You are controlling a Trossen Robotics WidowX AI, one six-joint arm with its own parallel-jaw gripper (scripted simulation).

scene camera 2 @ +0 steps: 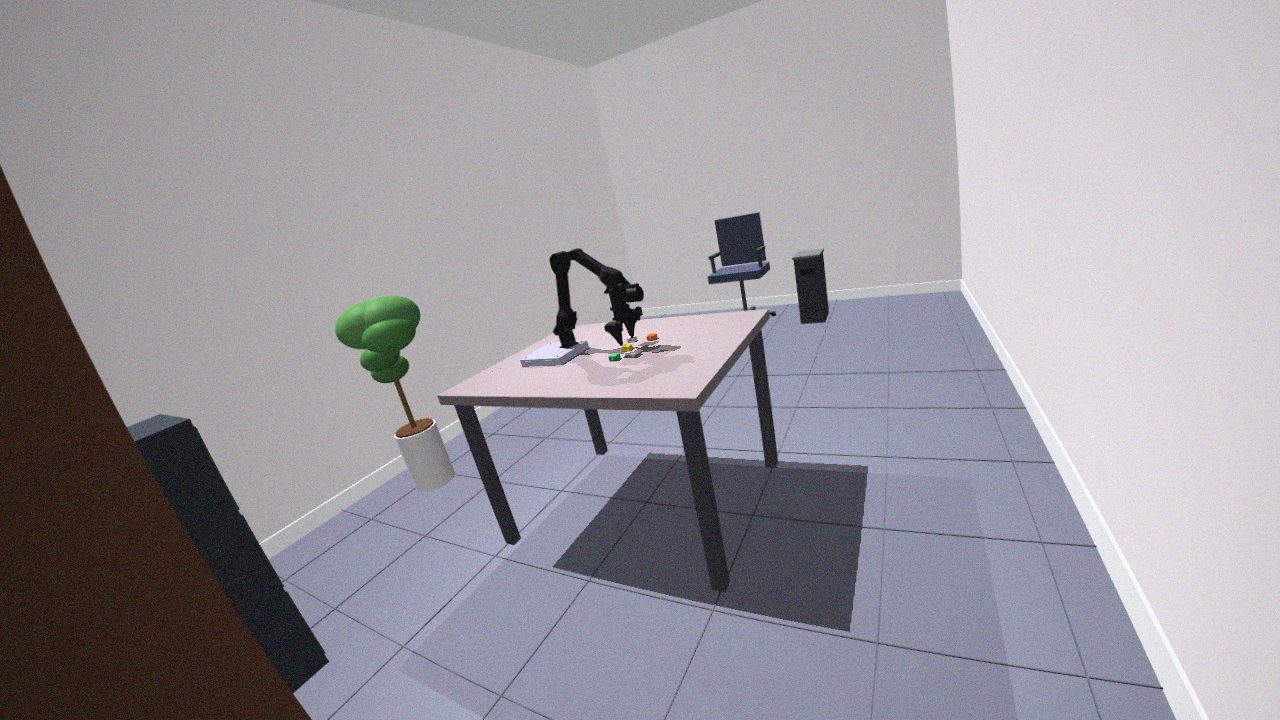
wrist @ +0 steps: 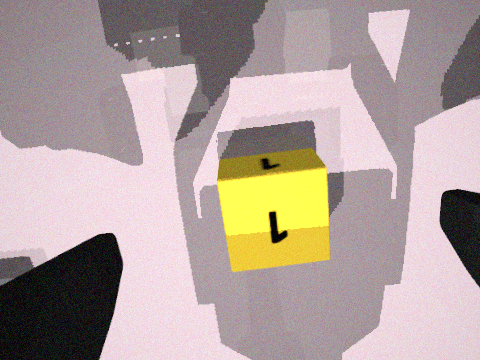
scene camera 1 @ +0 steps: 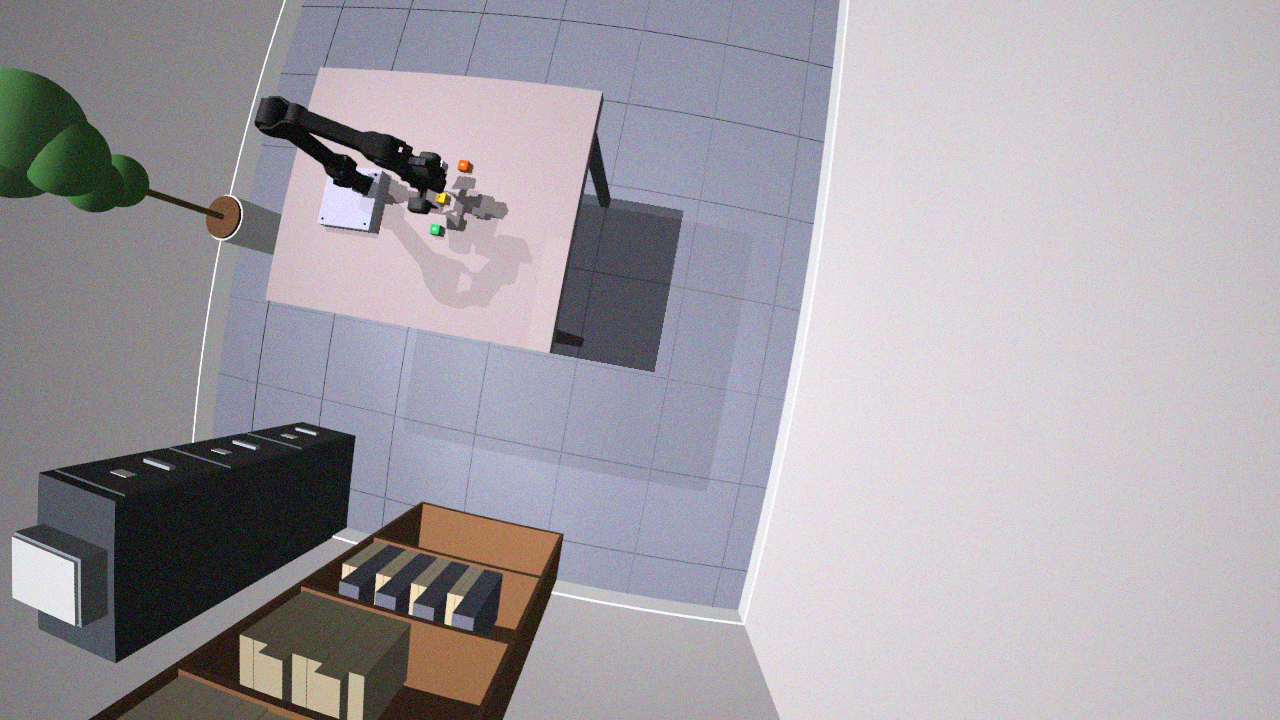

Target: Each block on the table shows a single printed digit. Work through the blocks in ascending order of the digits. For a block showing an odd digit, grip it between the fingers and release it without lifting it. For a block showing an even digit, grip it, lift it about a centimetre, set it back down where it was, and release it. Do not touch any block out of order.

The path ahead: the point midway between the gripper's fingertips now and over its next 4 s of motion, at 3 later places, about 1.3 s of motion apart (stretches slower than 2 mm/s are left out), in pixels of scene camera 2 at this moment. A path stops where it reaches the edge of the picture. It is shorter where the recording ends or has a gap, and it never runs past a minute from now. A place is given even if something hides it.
My gripper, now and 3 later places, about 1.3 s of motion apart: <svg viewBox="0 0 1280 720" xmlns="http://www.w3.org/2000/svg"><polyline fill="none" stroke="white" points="627,341 627,320 629,339 629,339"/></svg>
